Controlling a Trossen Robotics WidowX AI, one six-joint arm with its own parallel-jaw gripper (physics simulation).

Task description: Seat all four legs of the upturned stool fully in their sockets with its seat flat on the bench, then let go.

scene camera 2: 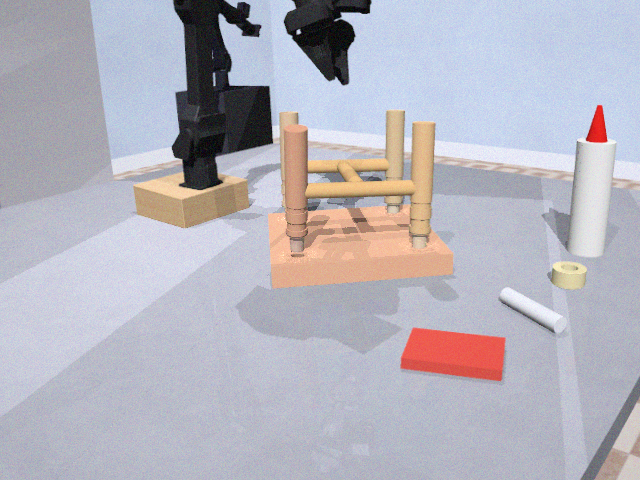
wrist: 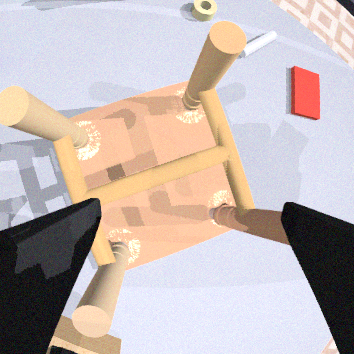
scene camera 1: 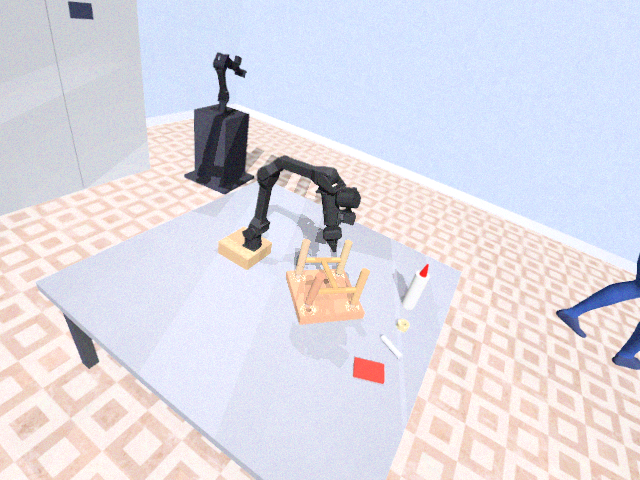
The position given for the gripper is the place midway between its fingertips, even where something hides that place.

The gripper [scene camera 2: 339, 82] is open, with nothing in its grasp. Also in view: a stool leg [scene camera 2: 295, 136]. A red flat block [scene camera 2: 477, 356], a white cylinder [scene camera 2: 550, 319], a tape roll [scene camera 2: 568, 275] and a glue bottle [scene camera 2: 595, 155] rest on the table.
The stool leg shows as well in the wrist view [wrist: 265, 223]. The red flat block also shows in the wrist view [wrist: 305, 102]. The gripper shows as well in the wrist view [wrist: 193, 209] and in scene camera 1 [scene camera 1: 334, 246]. The wrist view does not show the glue bottle: it is out of frame.
